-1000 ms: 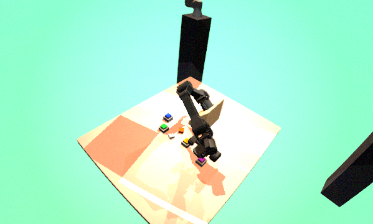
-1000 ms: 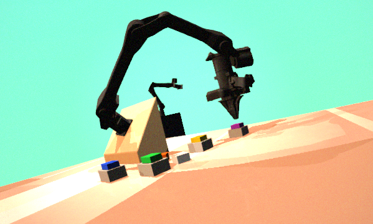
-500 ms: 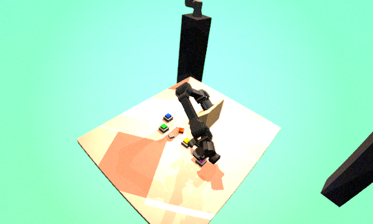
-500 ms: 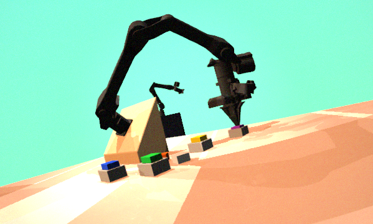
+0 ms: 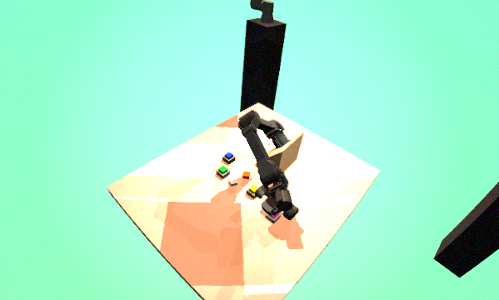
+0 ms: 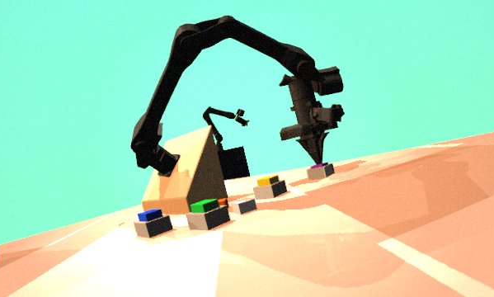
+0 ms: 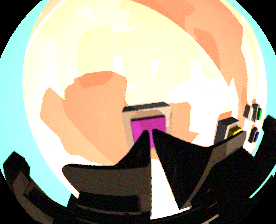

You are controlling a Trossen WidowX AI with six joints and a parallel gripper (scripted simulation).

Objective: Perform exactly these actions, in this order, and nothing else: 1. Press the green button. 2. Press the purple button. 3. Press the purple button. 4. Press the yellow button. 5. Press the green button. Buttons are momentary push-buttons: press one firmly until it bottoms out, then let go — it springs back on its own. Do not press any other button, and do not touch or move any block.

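Now: gripper tip 1 cm above the purple button. Also, from my gripper tip: small white block 26 cm to the right, 2 cm below; yellow button 15 cm to the right, 3 cm behind; small orange block 25 cm to the right, 8 cm behind, 2 cm below.
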